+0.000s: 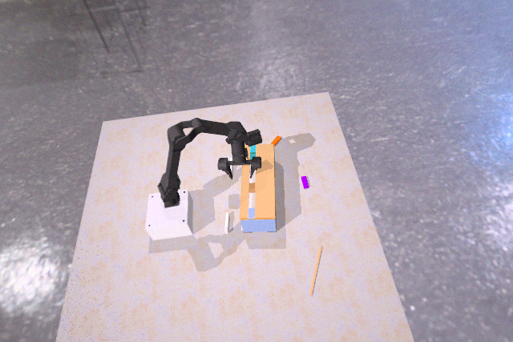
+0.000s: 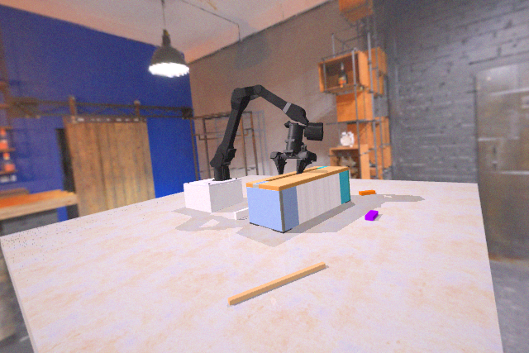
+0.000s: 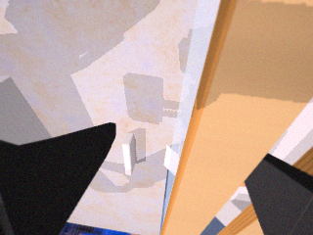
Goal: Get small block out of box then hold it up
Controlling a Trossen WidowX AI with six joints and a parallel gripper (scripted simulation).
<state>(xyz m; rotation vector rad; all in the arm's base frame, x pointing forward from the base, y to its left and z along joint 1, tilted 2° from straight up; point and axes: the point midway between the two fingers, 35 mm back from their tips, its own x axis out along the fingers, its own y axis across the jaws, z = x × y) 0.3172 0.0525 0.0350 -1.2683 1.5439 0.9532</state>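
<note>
Now: the long box 4 cm below my gripper tip, 3 cm ahead of it and 2 cm to the right of it. The rest, counted from my gripper tip: purple block: 29 cm ahead, 10 cm below, 2 cm to the right; then thin wooden stick: 43 cm to the right, 23 cm ahead, 10 cm below.
</note>
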